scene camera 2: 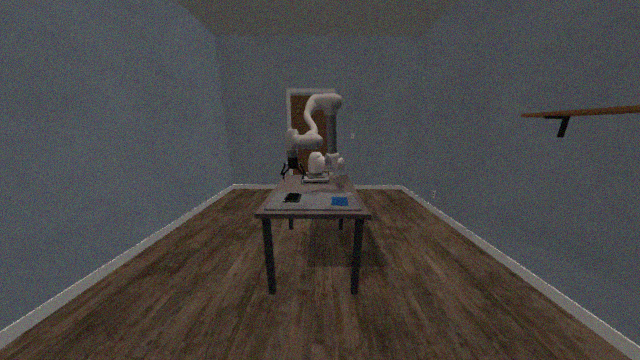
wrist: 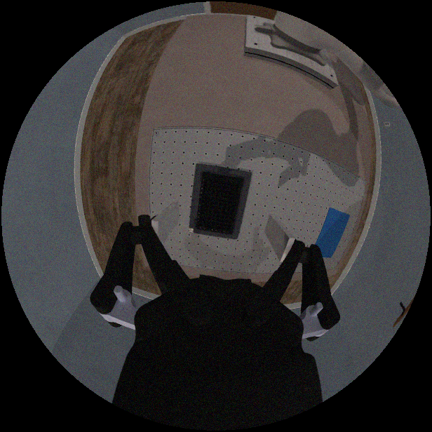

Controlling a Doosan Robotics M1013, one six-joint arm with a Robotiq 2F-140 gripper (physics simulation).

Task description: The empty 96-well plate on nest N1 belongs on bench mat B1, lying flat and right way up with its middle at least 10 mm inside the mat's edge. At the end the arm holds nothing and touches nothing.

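Seen in the pictures: gripper, fingertip midpoint: [scene camera 2: 293,183]; arm's base, origin of the base link: [scene camera 2: 315,176].
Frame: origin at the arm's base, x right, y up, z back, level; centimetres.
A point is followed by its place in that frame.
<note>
The 96-well plate [scene camera 2: 293,197] {x 22.7, y -2.0, z -59.9 cm} [wrist: 219,204] is a black rectangle lying in the dark grey nest [wrist: 224,170] on the left part of the perforated board. Its fine surface details are too dark to tell. The blue bench mat [scene camera 2: 340,201] {x -14.3, y -4.2, z -66.4 cm} [wrist: 333,233] lies flat on the right part of the same board, apart from the nest. My gripper [scene camera 2: 293,176] {x 22.3, y 8.4, z -54.8 cm} [wrist: 223,217] is open and empty, its fingers wide apart. It points down from above table height. In the wrist view the plate shows between and slightly beyond the two finger pads.
The perforated grey board [scene camera 2: 316,200] {x 4.4, y -4.0, z -62.9 cm} [wrist: 170,150] lies on the brown table [scene camera 2: 326,185] {x -10.1, y -5.7, z -18.5 cm} [wrist: 210,85]. The robot's base plate [scene camera 2: 316,180] {x 0.0, y -1.4, z -13.4 cm} [wrist: 256,37] stands toward the table's far end. The arm's shadow falls across the board. A wall shelf [scene camera 2: 585,112] is off to the right.
</note>
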